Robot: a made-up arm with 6 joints. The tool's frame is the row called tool. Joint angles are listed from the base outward.
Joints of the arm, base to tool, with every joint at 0 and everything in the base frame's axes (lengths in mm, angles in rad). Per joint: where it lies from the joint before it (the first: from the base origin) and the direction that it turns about. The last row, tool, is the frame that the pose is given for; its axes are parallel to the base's.
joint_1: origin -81.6 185 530.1 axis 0 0 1
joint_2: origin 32.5 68.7 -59.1 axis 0 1 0
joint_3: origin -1.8 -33.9 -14.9 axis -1 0 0
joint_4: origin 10 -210.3 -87.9 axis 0.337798 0.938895 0.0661
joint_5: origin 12.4 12.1 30.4 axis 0 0 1
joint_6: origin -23.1 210.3 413.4 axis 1 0 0
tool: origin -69.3 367.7 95
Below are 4 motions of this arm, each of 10 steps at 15 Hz.
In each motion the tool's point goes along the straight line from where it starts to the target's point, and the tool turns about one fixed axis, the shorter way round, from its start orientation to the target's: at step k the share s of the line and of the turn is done. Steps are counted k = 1, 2, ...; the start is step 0. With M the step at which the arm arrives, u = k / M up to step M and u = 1 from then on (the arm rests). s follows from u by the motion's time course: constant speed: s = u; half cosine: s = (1 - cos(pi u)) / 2; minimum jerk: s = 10 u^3 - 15 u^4 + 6 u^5.
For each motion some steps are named. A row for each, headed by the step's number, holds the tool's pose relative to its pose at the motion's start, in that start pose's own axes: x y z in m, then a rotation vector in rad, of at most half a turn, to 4 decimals.
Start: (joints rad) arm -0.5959 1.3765 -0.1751 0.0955 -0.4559 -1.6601
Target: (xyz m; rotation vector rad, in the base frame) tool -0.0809 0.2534 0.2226 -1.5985 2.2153 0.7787
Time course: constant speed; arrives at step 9
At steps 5, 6, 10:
5: 0.1079 0.0400 0.0042 -0.3192 0.3331 -0.0396
6: 0.1295 0.0480 0.0051 -0.3830 0.3998 -0.0475
10: 0.1943 0.0720 0.0076 -0.5745 0.5997 -0.0712

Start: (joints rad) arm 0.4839 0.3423 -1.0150 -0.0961 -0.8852 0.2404
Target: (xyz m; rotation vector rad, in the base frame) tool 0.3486 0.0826 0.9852 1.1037 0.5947 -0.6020
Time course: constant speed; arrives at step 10
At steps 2, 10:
2: -0.0424 -0.0172 0.0172 0.0472 0.0047 0.0378
10: -0.2122 -0.0860 0.0861 0.2358 0.0233 0.1890

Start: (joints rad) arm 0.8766 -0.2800 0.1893 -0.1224 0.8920 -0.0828
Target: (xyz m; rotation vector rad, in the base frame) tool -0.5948 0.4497 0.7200 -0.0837 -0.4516 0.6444
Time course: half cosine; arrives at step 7
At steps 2, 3, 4, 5, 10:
2: 0.1052 -0.0268 -0.0010 0.0055 0.0222 -0.1994
3: 0.2172 -0.0554 -0.0020 0.0114 0.0458 -0.4117
4: 0.3416 -0.0872 -0.0031 0.0179 0.0721 -0.6474
5: 0.4536 -0.1158 -0.0042 0.0238 0.0957 -0.8597
10: 0.5588 -0.1426 -0.0052 0.0293 0.1179 -1.0591

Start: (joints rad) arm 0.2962 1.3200 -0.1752 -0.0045 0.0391 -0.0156
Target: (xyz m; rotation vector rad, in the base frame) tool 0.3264 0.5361 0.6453 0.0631 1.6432 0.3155
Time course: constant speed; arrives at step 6
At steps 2, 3, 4, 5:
2: 0.0125 -0.0376 0.0062 0.0056 0.1062 0.0557
3: 0.0188 -0.0565 0.0093 0.0083 0.1593 0.0836
4: 0.0250 -0.0753 0.0124 0.0111 0.2124 0.1115
5: 0.0313 -0.0941 0.0155 0.0139 0.2654 0.1394

